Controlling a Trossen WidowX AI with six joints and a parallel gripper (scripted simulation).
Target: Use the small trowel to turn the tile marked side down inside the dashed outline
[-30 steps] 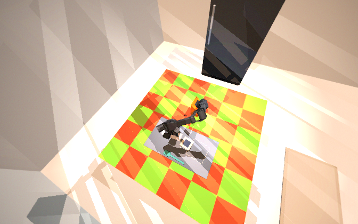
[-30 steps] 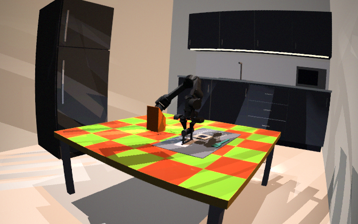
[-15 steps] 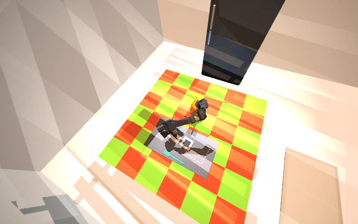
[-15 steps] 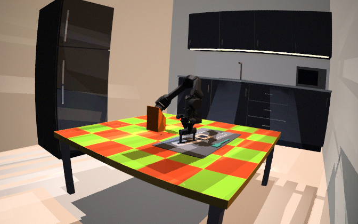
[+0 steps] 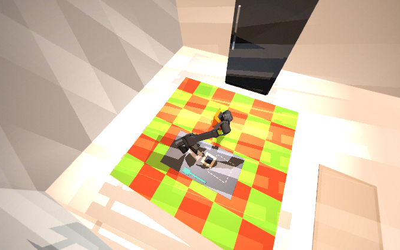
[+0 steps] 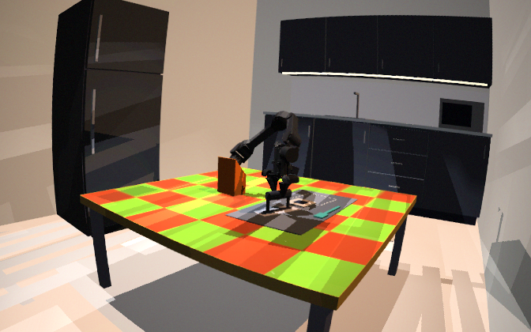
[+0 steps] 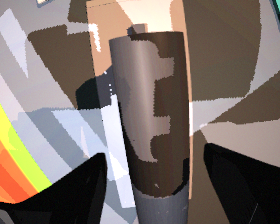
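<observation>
Right now the grey mat is 13 cm to the left of my gripper tip, 8 cm below it and 4 cm ahead of it. From my gripper tip the other things lie so: white tile (17 cm to the left, 6 cm below, 1 cm ahead); then teal trowel (18 cm ahead, 11 cm to the left, 6 cm below).
</observation>
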